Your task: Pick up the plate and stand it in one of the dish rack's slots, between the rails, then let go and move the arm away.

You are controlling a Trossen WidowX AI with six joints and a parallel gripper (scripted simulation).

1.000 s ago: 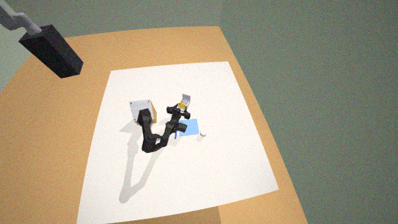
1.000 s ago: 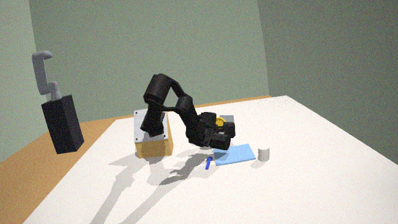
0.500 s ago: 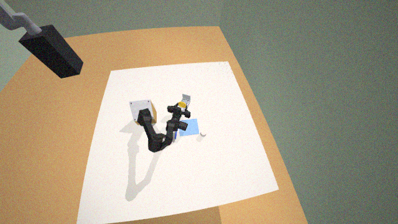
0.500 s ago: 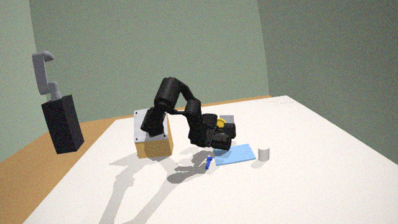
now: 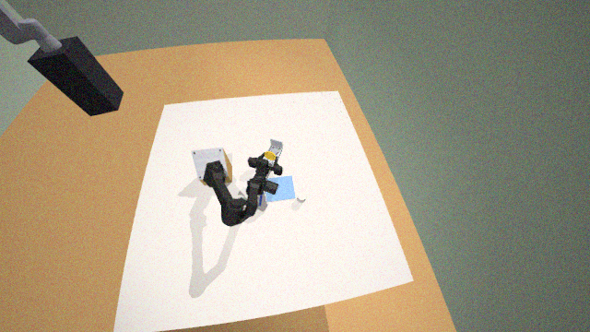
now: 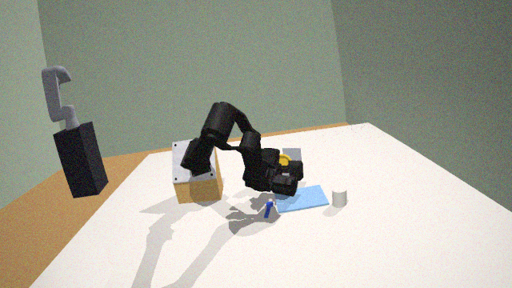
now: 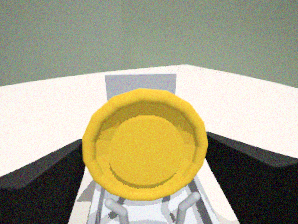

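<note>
My gripper tip is 1 cm to the left of the yellow plate. Also, from my gripper tip: blue spoon (10 cm behind, 21 cm to the right, 5 cm below); then grey dish rack (1 cm ahead, 2 cm to the left, 3 cm below).
</note>
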